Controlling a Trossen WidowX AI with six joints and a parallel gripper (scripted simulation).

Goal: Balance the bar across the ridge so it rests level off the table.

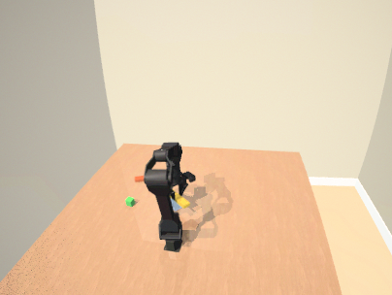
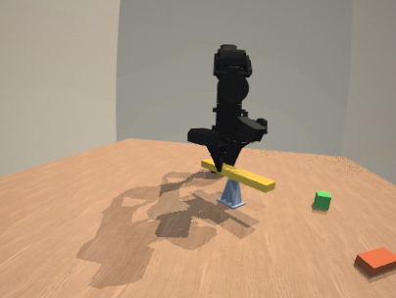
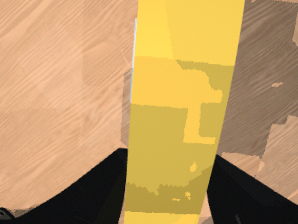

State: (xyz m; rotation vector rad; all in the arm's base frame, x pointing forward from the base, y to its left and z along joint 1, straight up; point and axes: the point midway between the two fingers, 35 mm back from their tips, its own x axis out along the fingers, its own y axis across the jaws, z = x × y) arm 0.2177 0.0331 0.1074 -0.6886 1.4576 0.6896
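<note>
The yellow bar lies 2 cm to the left of my gripper tip and 2 cm ahead of it. From my gripper tip the other things lie so: green cube (25 cm to the left, 6 cm below, 1 cm behind); then orange flat block (28 cm to the left, 20 cm ahead, 6 cm below).
</note>
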